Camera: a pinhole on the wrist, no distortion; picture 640 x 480 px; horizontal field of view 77.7 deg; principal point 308.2 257.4 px. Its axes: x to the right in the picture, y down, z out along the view. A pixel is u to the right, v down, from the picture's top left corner.
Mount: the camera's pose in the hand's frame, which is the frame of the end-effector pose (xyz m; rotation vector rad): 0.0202 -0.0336 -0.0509 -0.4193 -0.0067 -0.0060
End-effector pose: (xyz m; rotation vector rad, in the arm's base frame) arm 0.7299 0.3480 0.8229 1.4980 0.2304 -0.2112
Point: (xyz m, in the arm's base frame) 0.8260 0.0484 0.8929
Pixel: 365.9 208.8
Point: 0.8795 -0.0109 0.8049
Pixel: 441.0 120.9
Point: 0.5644 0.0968 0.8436
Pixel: 39.3 65.5
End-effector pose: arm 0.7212 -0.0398 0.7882 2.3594 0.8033 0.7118
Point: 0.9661 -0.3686 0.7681
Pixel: 237.2 418.0
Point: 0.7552 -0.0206 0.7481
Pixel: 327.7 119.9
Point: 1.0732 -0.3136 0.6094
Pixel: 298.2 272.3
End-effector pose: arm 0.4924 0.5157 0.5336 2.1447 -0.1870 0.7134
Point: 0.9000 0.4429 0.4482
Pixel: outside the picture
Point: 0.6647 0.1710 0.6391
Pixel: 445.4 353.7
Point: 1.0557 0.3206 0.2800
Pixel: outside the picture
